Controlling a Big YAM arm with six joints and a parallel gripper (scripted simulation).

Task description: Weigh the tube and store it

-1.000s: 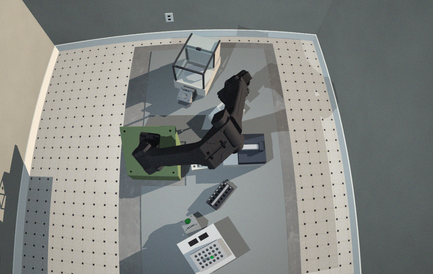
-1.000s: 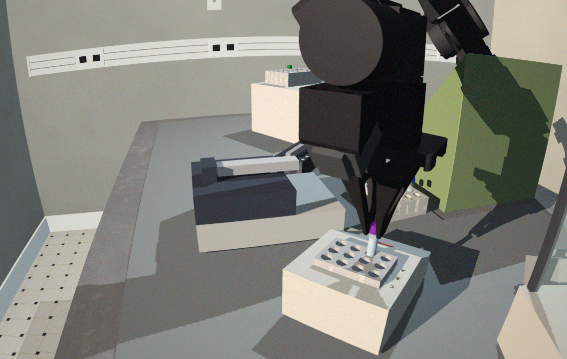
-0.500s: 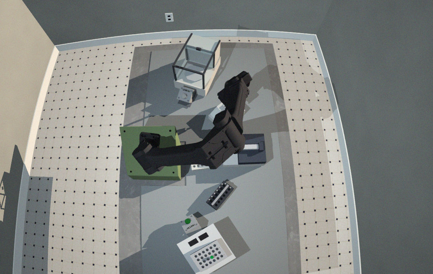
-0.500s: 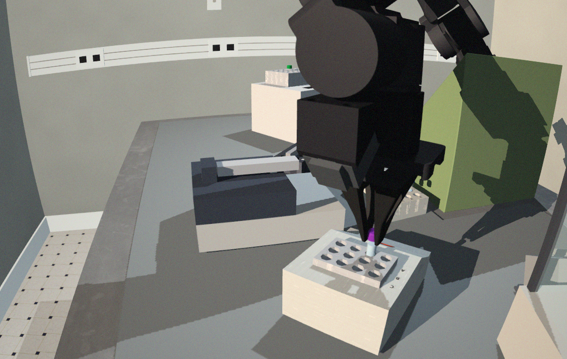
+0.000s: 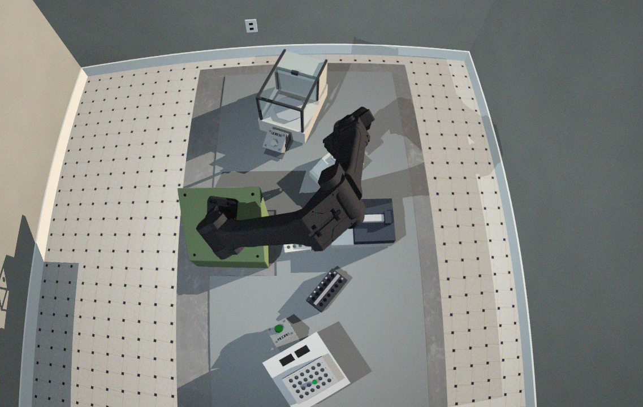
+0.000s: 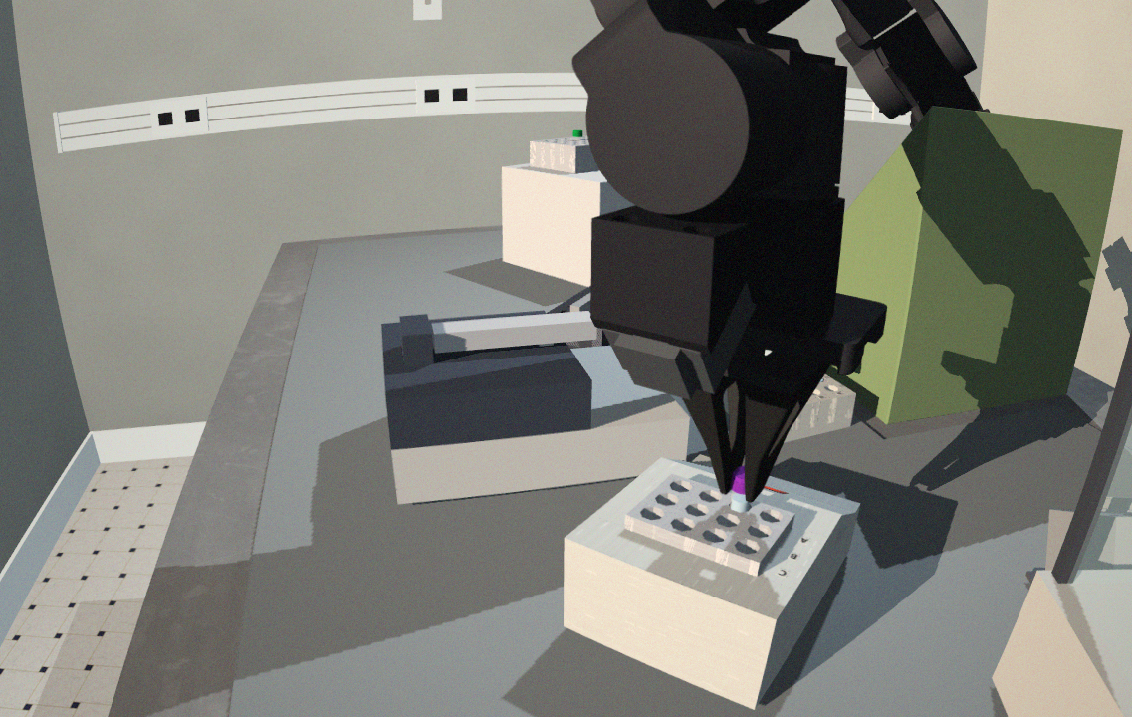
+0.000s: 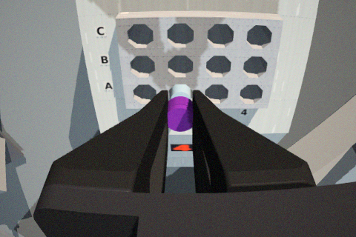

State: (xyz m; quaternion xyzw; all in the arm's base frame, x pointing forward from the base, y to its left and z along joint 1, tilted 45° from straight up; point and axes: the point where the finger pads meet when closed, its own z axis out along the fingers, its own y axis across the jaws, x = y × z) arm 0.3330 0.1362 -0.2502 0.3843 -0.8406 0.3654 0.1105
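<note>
Now: hand 60 mm above the dry block DB and 20 mm to the left of it. From my hand the other things lie so: tube rack RK (250 mm to the right, 120 mm behind, 70 mm below); then octagonal balance pan (190 mm to the left, 190 mm behind, 10 mm below); then spectrophotometer SP (200 mm to the right, 90 mm ahead, 20 mm below).
</note>
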